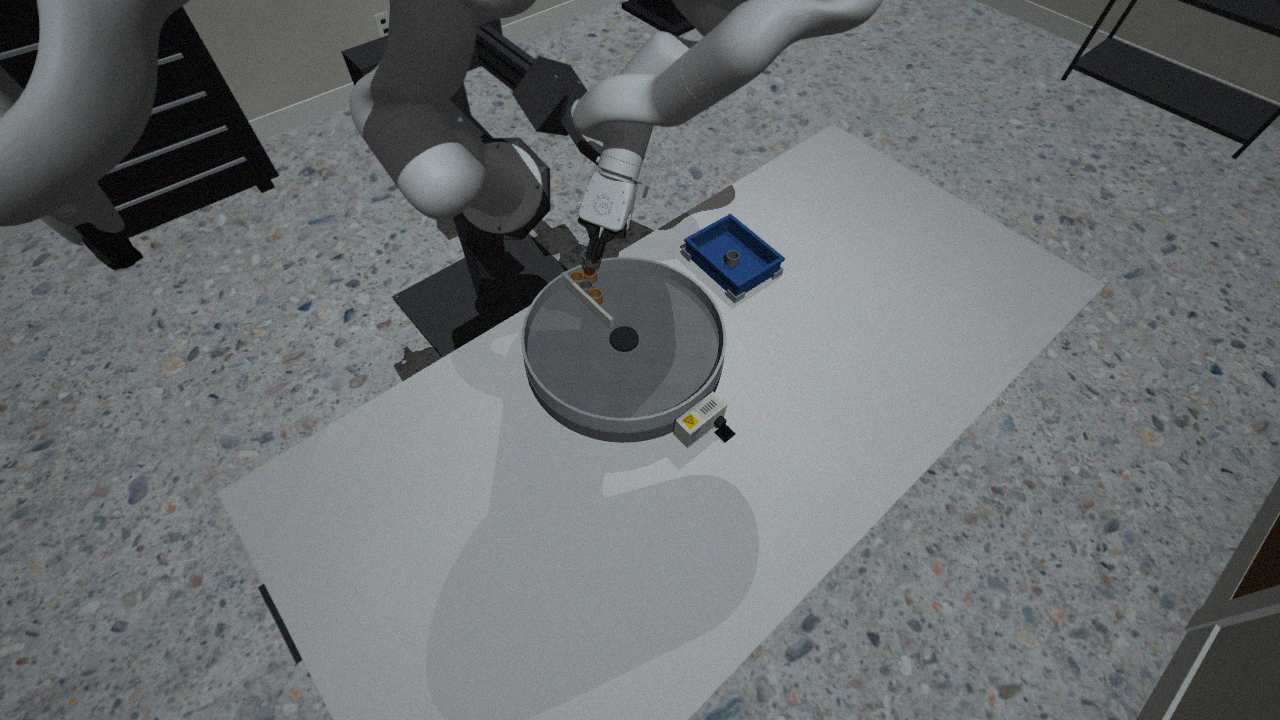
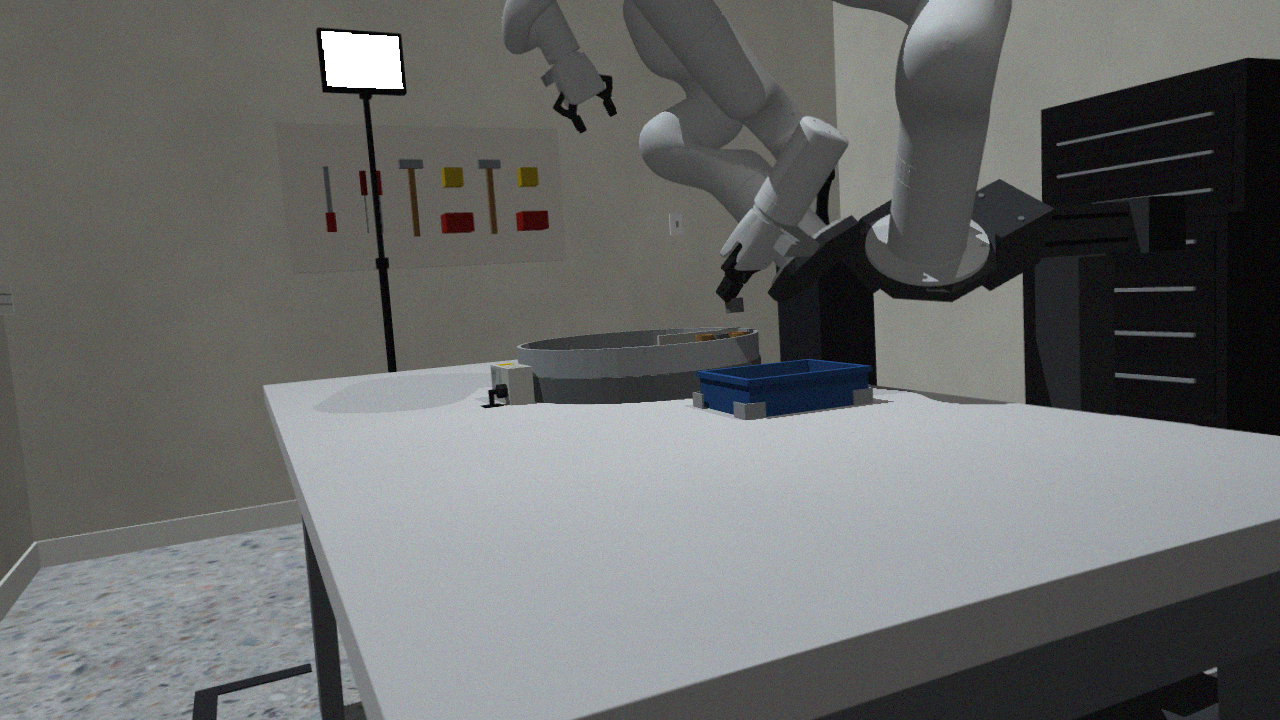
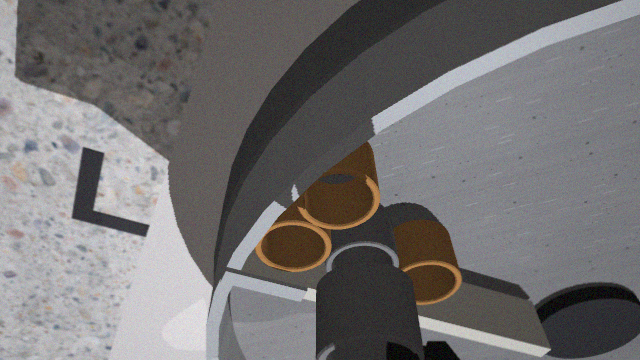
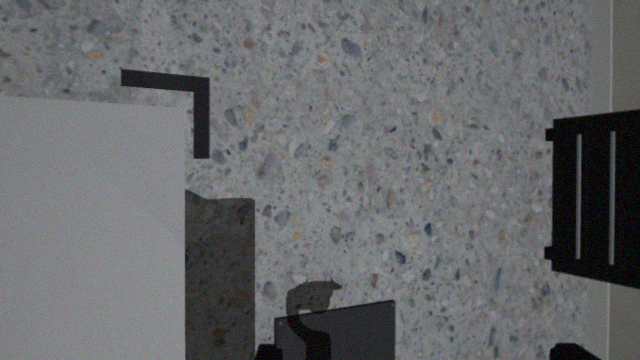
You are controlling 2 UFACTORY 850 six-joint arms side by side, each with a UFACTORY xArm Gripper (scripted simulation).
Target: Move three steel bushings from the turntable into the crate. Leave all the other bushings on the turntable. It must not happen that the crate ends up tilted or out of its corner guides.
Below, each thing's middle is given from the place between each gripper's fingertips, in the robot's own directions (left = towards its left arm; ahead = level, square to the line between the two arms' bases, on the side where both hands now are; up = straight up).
Labels:
My left gripper (image 1: pixel 592 258) is now 120 mm short of the blue crate (image 2: pixel 797 392), 310 mm to the right of it and 130 mm above it.
Now: the blue crate 970 mm to the left of my right hand (image 1: pixel 105 229), 550 mm below it and 190 mm ahead of it.

